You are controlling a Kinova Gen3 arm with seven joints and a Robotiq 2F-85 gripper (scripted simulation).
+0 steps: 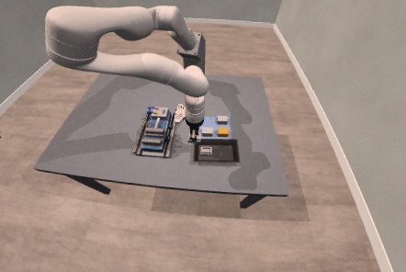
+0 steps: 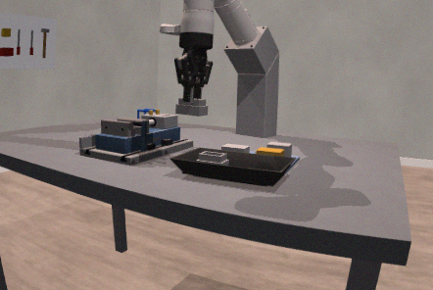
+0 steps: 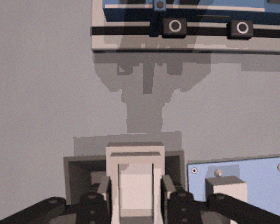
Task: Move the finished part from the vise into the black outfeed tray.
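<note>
Right now my hand is 14 cm past the orange block, 13 cm to the right of it and 14 cm above it. The rest, counted from my hand: blue pallet 17 cm behind, 7 cm to the left, 17 cm below; white screw rod 7 cm behind, 24 cm to the right, 9 cm below; vise 5 cm behind, 24 cm to the right, 13 cm below.
</note>
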